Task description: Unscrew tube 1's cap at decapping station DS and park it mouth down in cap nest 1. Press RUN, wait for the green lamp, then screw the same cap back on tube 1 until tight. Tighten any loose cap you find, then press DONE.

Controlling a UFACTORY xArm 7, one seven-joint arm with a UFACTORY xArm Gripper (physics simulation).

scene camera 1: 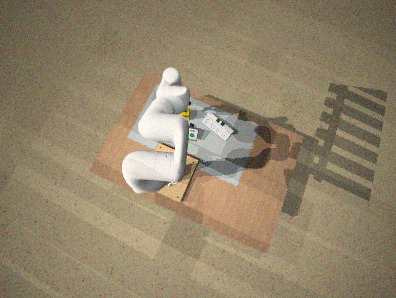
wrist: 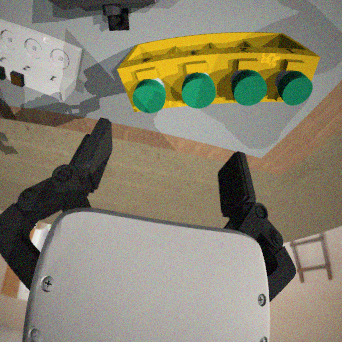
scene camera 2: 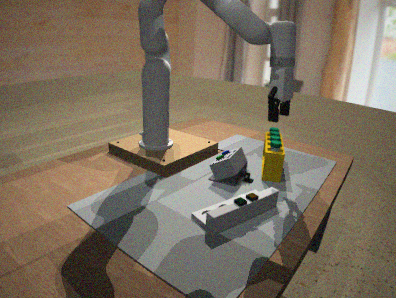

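Where they show: gripper, fingertip midpoint: (wrist: 171,147) (scene camera 2: 278,118); arm's base at its link origin: (scene camera 2: 156,144).
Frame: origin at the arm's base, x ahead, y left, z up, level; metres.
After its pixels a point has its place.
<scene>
My gripper (scene camera 2: 279,114) @[x 0.395, y 0.158, z 0.157 m] (wrist: 171,147) @[x 0.395, y 0.158, z 0.157 m] is open and empty, above the yellow rack (scene camera 1: 187,113) @[x 0.400, y 0.105, z 0.063 m] (scene camera 2: 272,165) @[x 0.421, y 0.103, z 0.022 m] (wrist: 223,68) @[x 0.358, y 0.197, z 0.062 m]. The rack holds several tubes in a row with green caps; the nearest cap (scene camera 2: 275,143) @[x 0.411, y 0.122, z 0.087 m] shows in scene camera 2, and the leftmost cap (wrist: 149,95) @[x 0.403, y 0.133, z 0.088 m] and rightmost cap (wrist: 295,88) @[x 0.332, y 0.265, z 0.088 m] in the wrist view. I cannot tell which is tube 1, or whether a cap is loose. A white strip (scene camera 1: 218,127) @[x 0.440, y -0.122, z -0.022 m] (scene camera 2: 242,212) @[x 0.474, y -0.142, z -0.006 m] (wrist: 45,75) @[x 0.468, y -0.051, z -0.003 m] has round ring marks, a dark green block (scene camera 2: 240,201) @[x 0.465, y -0.142, z 0.020 m] and a brown block (scene camera 2: 252,196) @[x 0.473, y -0.102, z 0.020 m]. A tilted grey box (scene camera 2: 230,167) @[x 0.340, y -0.009, z 0.024 m] carries green and blue buttons.
A small black fixture (scene camera 2: 247,176) @[x 0.364, y 0.056, z -0.019 m] (wrist: 118,19) @[x 0.366, y 0.062, z -0.024 m] stands between the grey box and the rack. The arm's wooden base (scene camera 2: 195,152) @[x 0.152, y 0.050, z 0.000 m] stands behind the grey mat (scene camera 2: 170,235) @[x 0.393, y -0.296, z -0.033 m]. The table edge (wrist: 165,142) @[x 0.596, y 0.201, z -0.036 m] passes beyond the rack in the wrist view.
</scene>
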